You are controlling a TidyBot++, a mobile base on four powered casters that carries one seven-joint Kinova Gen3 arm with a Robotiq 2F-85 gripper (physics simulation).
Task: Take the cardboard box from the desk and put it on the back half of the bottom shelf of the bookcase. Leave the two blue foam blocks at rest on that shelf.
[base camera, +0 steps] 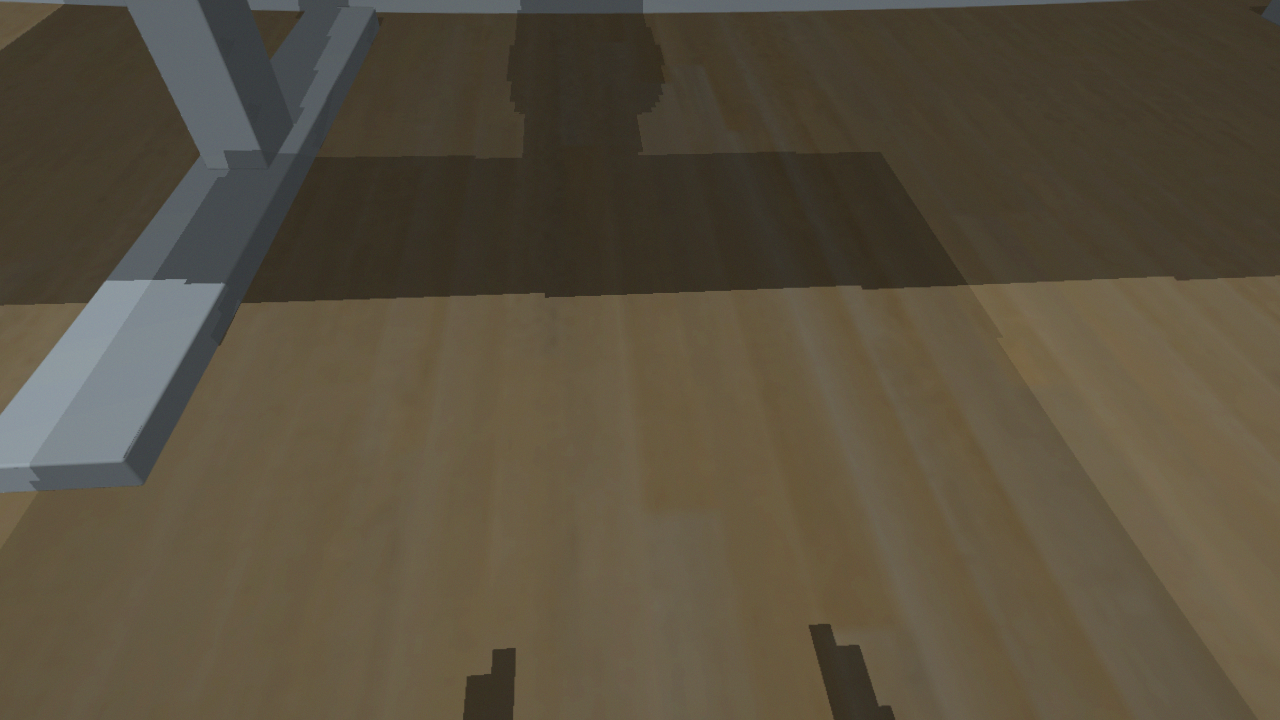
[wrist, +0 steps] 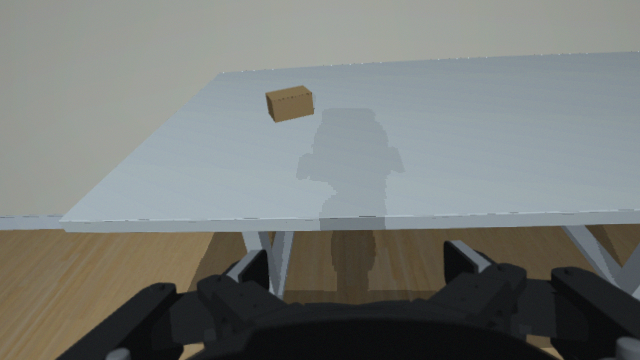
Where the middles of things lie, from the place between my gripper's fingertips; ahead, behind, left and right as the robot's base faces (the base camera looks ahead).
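Scene:
You'd find the cardboard box [wrist: 295,102] 130 mm below my hand, 570 mm ahead of it and 130 mm to the left of it.

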